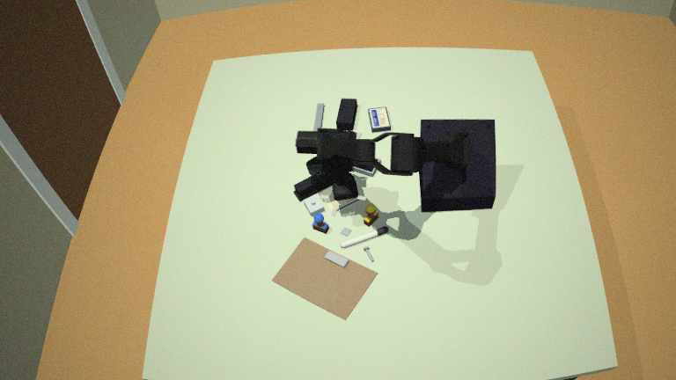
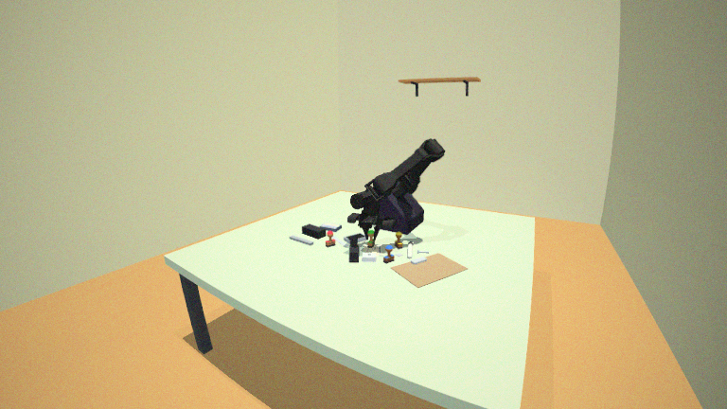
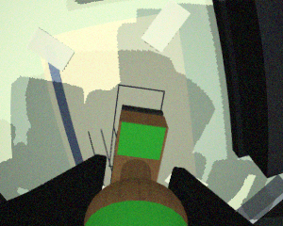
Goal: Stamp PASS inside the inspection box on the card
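Now: the cream card 1 cm to the left of my gripper tip and 4 cm below it. The rest, counted from my gripper tip: ink pad: 6 cm behind, 10 cm to the right, 3 cm below; then yellow stamp: 7 cm behind, 9 cm to the left, 2 cm below; then green stamp: right at my gripper tip.
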